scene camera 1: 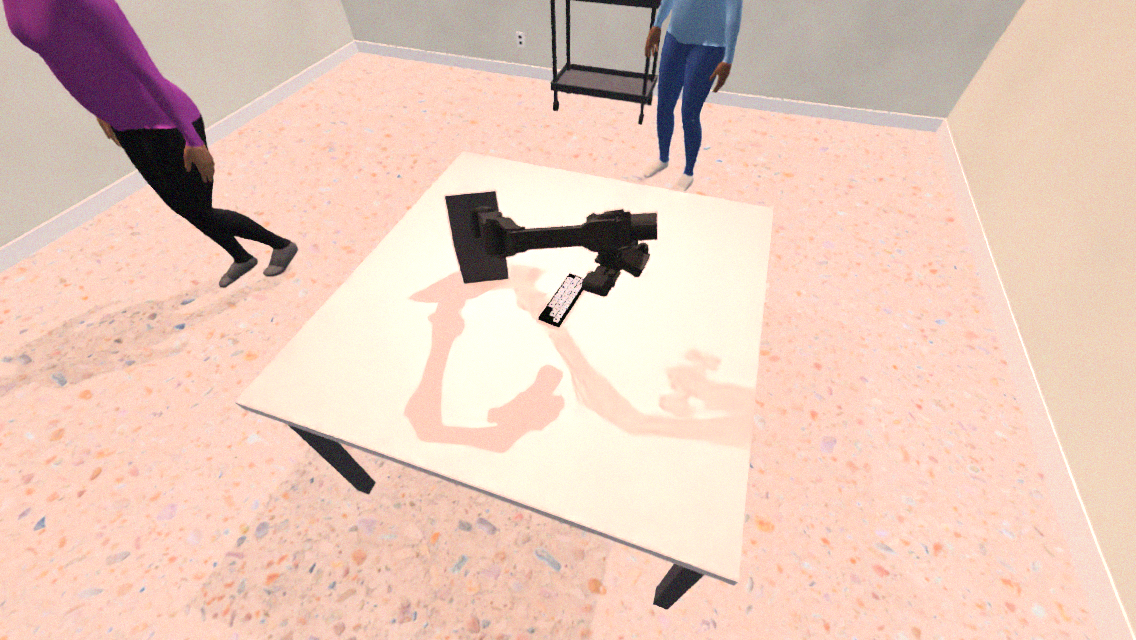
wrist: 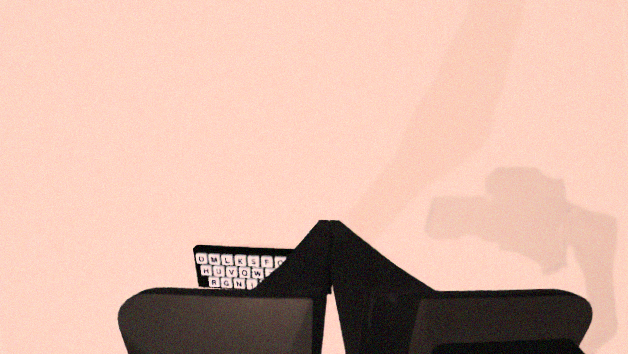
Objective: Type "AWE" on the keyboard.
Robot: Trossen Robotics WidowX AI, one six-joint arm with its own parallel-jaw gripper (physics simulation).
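Frame: origin at the arm's base, x ahead, y left, z up, level; centimetres.
Where they show: gripper, fingertip midpoint: (scene camera 1: 612, 286) (wrist: 328, 229).
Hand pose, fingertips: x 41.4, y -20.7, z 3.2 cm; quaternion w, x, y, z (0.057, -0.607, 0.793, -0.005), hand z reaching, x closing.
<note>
After its pixels a point has its place.
A small black keyboard with white keys (scene camera 1: 564, 298) {x 25.6, y -6.8, z -20.2 cm} (wrist: 231, 270) {x 26.8, y -2.0, z -20.0 cm} lies on the table. In the wrist view it shows low and left of centre, with a top row of O, M, L, K, S, F and a further key partly covered, then H, U, V, Q, W, then R, G, N and part of another. No key marked A or E can be made out; the fingers hide the keyboard's right part. My gripper (wrist: 328, 229) {x 41.4, y -20.7, z 3.2 cm} is shut and empty, its two black fingertips touching. In the scene view it is by the keyboard's far right end; its tips are hard to tell there.
The arm's dark base plate (scene camera 1: 476, 258) {x -2.8, y -4.2, z -11.5 cm} stands at the table's back left. The white table (scene camera 1: 659, 477) {x 60.2, y -55.6, z -21.7 cm} carries shadows of the arm. A person in blue (scene camera 1: 691, 87) and a black cart (scene camera 1: 604, 82) stand behind the table. A person in purple (scene camera 1: 111, 71) leans at the left.
</note>
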